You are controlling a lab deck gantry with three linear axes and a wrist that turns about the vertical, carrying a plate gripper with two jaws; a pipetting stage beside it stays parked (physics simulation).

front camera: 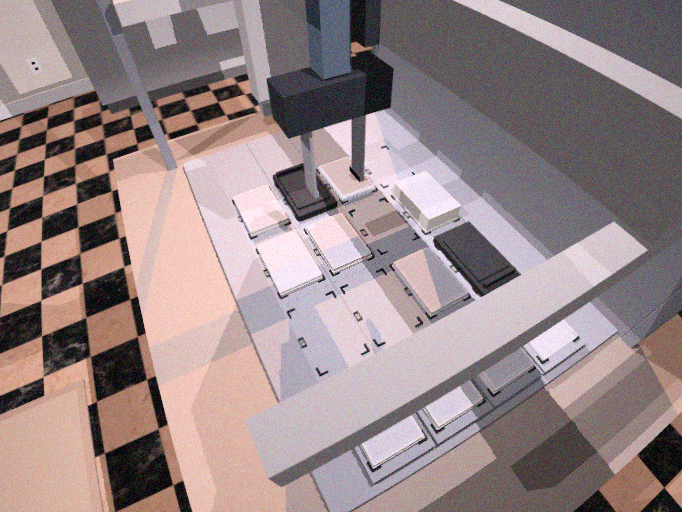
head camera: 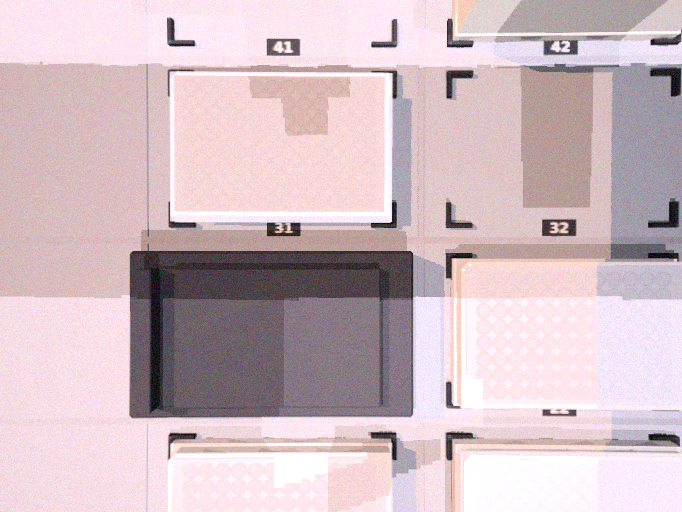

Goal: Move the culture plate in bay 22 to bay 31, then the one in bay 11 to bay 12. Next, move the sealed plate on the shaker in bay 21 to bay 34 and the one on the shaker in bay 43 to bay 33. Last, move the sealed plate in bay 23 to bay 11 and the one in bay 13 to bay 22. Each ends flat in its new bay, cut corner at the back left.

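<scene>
High grey wall [front camera: 550, 211], in sight. Bay 31 [head camera: 405, 107], visible. Tall pale block [front camera: 426, 201], visible. My gripper [front camera: 335, 183], in sight too.
</scene>
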